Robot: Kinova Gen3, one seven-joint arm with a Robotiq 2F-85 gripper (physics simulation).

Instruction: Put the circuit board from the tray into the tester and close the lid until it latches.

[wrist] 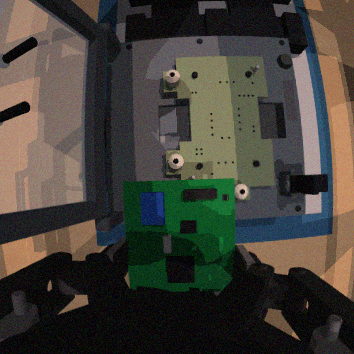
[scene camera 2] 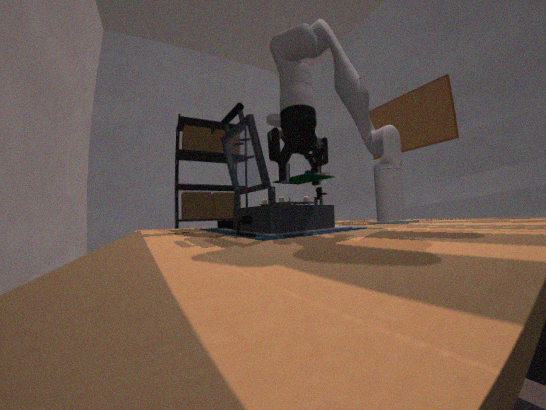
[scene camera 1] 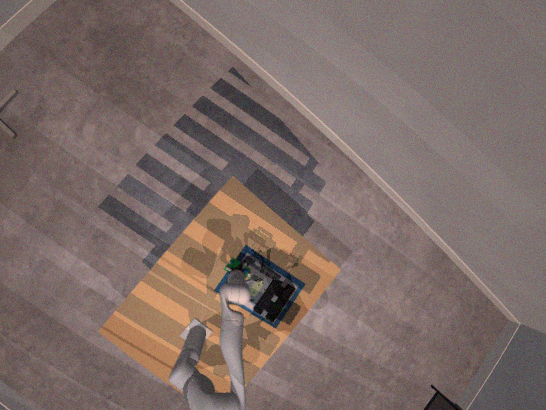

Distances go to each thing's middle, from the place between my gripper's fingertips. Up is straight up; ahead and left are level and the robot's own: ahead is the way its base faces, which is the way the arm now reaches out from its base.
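Scene:
Pale green tester bed (wrist: 225, 142): my hand is 100 mm to the left of it, 40 mm past it and 30 mm above it. Measured from my hand, the tester lid (scene camera 2: 245, 160) is 80 mm above, 80 mm ahead and 110 mm to the right, while the green circuit board (wrist: 181, 235) is 10 mm above.

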